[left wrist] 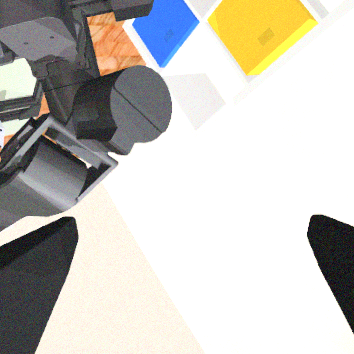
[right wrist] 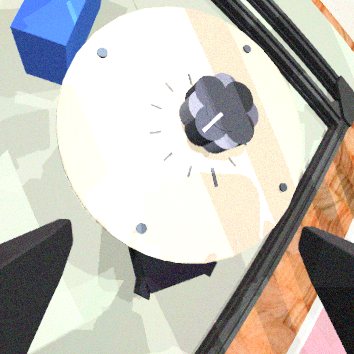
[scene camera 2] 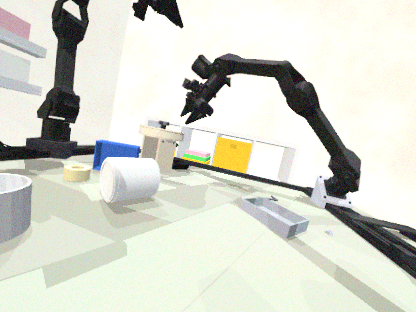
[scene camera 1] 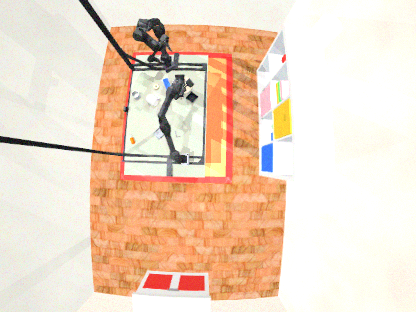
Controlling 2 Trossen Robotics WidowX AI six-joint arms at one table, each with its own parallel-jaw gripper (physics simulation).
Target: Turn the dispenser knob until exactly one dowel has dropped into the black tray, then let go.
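Seen in the pictures: left gripper, fingertip midpoint: (left wrist: 193, 226) (scene camera 2: 180, 26) (scene camera 1: 168, 58); right gripper, fingertip midpoint: (right wrist: 188, 234) (scene camera 2: 182, 120); left arm's base at its link origin: (scene camera 2: 54, 139) (scene camera 1: 167, 64); right arm's base at its link origin: (scene camera 2: 334, 189) (scene camera 1: 184, 159).
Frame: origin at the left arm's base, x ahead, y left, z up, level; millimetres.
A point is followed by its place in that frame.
The dispenser (right wrist: 120, 140) {x 345, y -62, z 98 mm} (scene camera 2: 159, 152) has a round cream top with tick marks and a dark lobed knob (right wrist: 220, 114) {x 333, y -19, z 128 mm} (scene camera 2: 163, 124) {x 325, y -35, z 115 mm}. The knob's white line points to the lower left in the right wrist view. The black tray (right wrist: 167, 275) {x 448, y 15, z -35 mm} (scene camera 1: 192, 97) {x 410, y 18, z -45 mm} (scene camera 2: 181, 164) {x 419, y -28, z -24 mm} sits at the dispenser's foot; the top hides part of it in the right wrist view, and its contents cannot be made out. My right gripper (right wrist: 188, 234) {x 390, y -40, z 145 mm} (scene camera 2: 186, 116) {x 390, y -40, z 145 mm} is open and empty above the dispenser, apart from the knob. My left gripper (left wrist: 193, 226) {x 315, y -64, z 441 mm} (scene camera 2: 160, 22) is open and empty, raised high away from the dispenser.
A blue box (right wrist: 55, 37) {x 252, y -114, z 33 mm} (scene camera 2: 117, 156) {x 197, y -97, z -9 mm} stands beside the dispenser. A white cylinder (scene camera 2: 131, 179) {x 243, y -350, z 5 mm}, a tan ring (scene camera 2: 76, 173) {x 132, y -237, z -29 mm} and a grey open bin (scene camera 2: 275, 217) {x 499, y -439, z -22 mm} lie on the table. A black frame rail (right wrist: 280, 220) {x 385, y 169, z -41 mm} runs close past the dispenser.
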